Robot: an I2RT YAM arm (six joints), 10 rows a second.
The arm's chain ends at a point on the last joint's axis. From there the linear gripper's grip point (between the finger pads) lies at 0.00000 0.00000 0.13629 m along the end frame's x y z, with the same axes.
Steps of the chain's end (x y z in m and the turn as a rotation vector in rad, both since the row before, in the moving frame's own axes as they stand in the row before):
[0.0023 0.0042 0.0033 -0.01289 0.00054 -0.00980]
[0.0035 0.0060 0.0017 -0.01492 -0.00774 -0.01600]
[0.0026 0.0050 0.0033 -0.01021 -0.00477 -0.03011]
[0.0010 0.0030 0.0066 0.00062 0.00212 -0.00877]
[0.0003 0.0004 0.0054 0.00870 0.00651 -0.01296]
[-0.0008 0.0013 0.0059 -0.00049 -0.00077 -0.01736]
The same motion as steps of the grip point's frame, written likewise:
[0.0024 0.0060 0.0033 -0.01289 0.00054 -0.00980]
[0.0025 0.0080 0.0017 -0.01492 -0.00774 -0.01600]
[0.0020 0.0064 0.0033 -0.01021 -0.00477 -0.03011]
[0.0013 0.0029 0.0066 0.00062 0.00212 -0.00877]
[0.0012 -0.0008 0.0054 0.00870 0.00651 -0.01296]
[-0.0009 0.0014 0.0059 -0.00049 -0.00077 -0.01736]

